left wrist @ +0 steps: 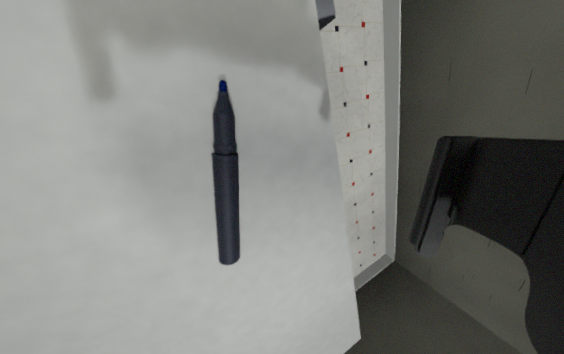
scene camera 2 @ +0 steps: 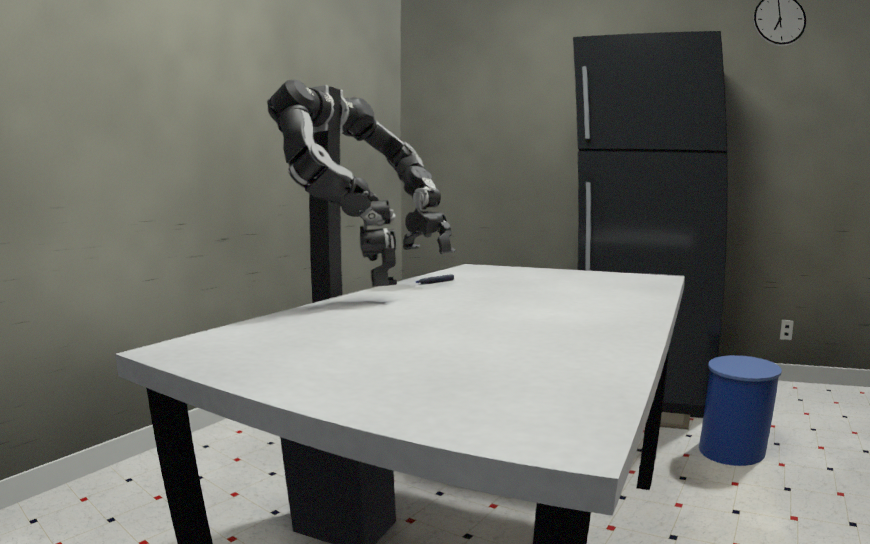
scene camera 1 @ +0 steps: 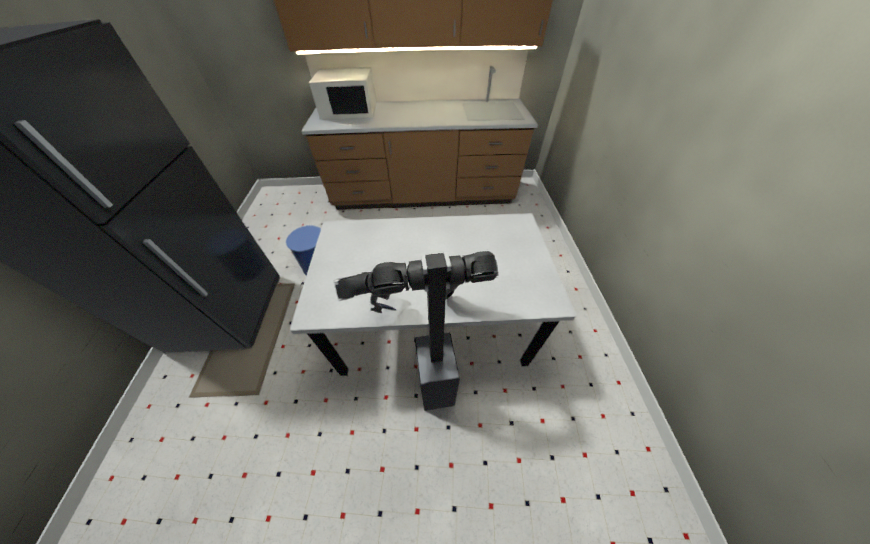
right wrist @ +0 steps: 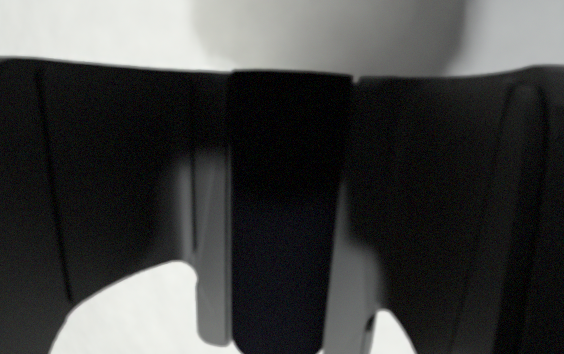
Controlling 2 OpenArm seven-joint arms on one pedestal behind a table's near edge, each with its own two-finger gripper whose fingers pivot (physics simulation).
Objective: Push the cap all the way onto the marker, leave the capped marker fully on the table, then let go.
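Note:
The uncapped dark marker (scene camera 1: 389, 308) (scene camera 2: 437, 279) (left wrist: 226, 205) lies flat on the white table near its pedestal-side edge; its blue tip points to the top of the left wrist view. My left gripper (scene camera 2: 428, 248) is open above the marker, apart from it; one of its fingers shows at the right of the left wrist view. My right gripper (scene camera 2: 384, 280) (right wrist: 279, 300) is shut on the dark cap (right wrist: 281, 270), which stands between its fingers in the right wrist view. It is low over the table, off the marker's tip side. The cap's open end is hidden.
The white table (scene camera 1: 500, 237) (scene camera 2: 513, 346) (left wrist: 125, 300) has its pedestal-side edge close beside the marker. The dark pedestal (scene camera 1: 436, 320) stands between the arms. A blue bin (scene camera 1: 301, 240) (scene camera 2: 737, 410) stands on the floor, and a dark fridge (scene camera 1: 192, 243) (scene camera 2: 651, 211) stands beyond the table.

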